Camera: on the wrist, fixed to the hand. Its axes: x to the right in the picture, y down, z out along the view.
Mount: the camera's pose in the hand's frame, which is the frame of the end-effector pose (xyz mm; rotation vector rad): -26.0 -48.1 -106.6 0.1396 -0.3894 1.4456
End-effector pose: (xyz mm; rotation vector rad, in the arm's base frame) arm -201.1 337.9 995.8 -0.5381 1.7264 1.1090
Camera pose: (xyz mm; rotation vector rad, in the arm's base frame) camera -205.9 219.0 1009.7 1.1657 1.6989 1.8145
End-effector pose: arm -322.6 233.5 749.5 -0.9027 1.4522 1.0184
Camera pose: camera -310.9 116.8 774.1 0.6388 1.7109 1.9062
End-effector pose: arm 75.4 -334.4 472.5 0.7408 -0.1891 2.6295
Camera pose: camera 65.2 -274.6 369.2 -0.7938 0.4817 -1.8767
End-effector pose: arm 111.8 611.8 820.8 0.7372 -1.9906 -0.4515
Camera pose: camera 229.5 590.9 829.1 -0.8394 -2.3474 0.4526
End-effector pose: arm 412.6 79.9 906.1 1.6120 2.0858 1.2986
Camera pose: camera 323.4 2.3 925.4 -2.7588 -0.4880 -0.7181
